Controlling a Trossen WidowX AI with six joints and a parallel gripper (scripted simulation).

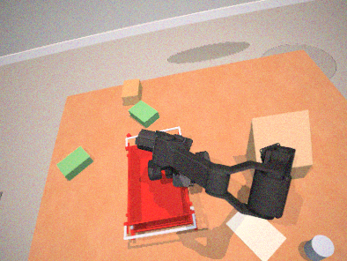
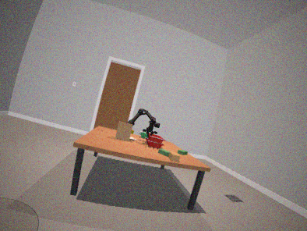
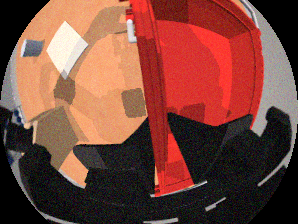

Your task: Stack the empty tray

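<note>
Now: the red tray 80 mm ahead of my gripper tip, 10 mm to the right of it and 30 mm above it. From my gripper tip the other things lie so: grey cylinder (310 mm behind, 290 mm to the left, 50 mm below); tiny red cube (180 mm ahead, 300 mm to the right, 80 mm below); white sheet (180 mm behind, 200 mm to the left, 80 mm below).
</note>
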